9 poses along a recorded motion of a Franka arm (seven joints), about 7 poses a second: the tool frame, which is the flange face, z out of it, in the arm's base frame.
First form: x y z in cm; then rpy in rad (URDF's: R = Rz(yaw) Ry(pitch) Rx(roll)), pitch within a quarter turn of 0, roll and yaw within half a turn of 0.
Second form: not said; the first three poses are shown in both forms.
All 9 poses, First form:
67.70, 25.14, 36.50, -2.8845, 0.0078, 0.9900
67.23, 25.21, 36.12, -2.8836, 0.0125, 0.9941
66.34, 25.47, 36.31, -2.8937, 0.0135, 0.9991
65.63, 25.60, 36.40, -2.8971, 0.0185, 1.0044
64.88, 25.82, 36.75, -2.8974, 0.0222, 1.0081
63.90, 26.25, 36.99, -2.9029, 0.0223, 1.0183
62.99, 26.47, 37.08, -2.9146, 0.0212, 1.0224
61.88, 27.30, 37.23, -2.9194, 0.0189, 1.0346
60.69, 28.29, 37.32, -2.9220, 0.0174, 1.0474
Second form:
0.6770, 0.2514, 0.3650, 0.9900, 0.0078, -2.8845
0.6723, 0.2521, 0.3612, 0.9941, 0.0125, -2.8836
0.6634, 0.2547, 0.3631, 0.9991, 0.0135, -2.8937
0.6563, 0.2560, 0.3640, 1.0044, 0.0185, -2.8971
0.6488, 0.2582, 0.3675, 1.0081, 0.0222, -2.8974
0.6390, 0.2625, 0.3699, 1.0183, 0.0223, -2.9029
0.6299, 0.2647, 0.3708, 1.0224, 0.0212, -2.9146
0.6188, 0.2730, 0.3723, 1.0346, 0.0189, -2.9194
0.6069, 0.2829, 0.3732, 1.0474, 0.0174, -2.9220

